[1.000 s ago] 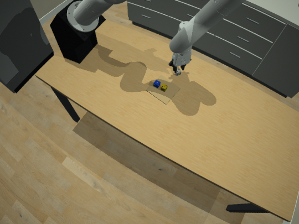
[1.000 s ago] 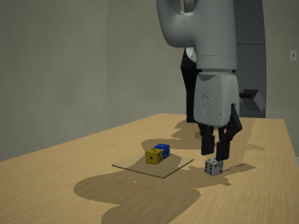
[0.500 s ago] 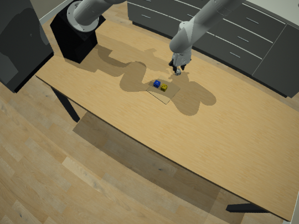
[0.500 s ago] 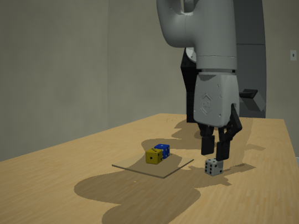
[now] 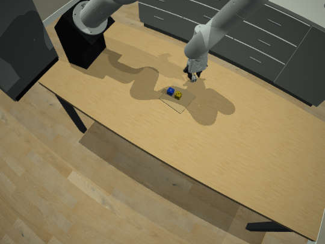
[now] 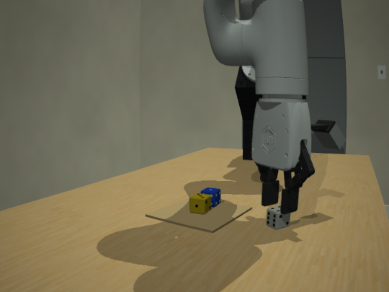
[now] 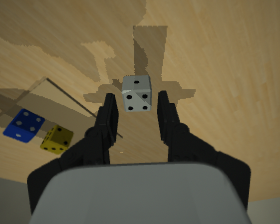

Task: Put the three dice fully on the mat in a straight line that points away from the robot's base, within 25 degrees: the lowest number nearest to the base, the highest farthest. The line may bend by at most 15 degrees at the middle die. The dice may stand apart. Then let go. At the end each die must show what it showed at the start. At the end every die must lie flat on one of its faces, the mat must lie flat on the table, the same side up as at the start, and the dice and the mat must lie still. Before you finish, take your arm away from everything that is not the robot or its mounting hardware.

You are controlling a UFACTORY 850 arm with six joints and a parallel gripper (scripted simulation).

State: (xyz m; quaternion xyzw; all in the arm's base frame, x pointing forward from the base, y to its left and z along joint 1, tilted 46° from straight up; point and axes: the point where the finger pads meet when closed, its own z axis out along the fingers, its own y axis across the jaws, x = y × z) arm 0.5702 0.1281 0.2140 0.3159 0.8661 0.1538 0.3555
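My gripper is now 30 mm above the white die. Also, from my hand: tan mat 150 mm to the right, 50 mm below, 20 mm behind; blue die 150 mm to the right, 60 mm behind, 30 mm below; yellow die 150 mm to the right, 30 mm below, 20 mm behind.
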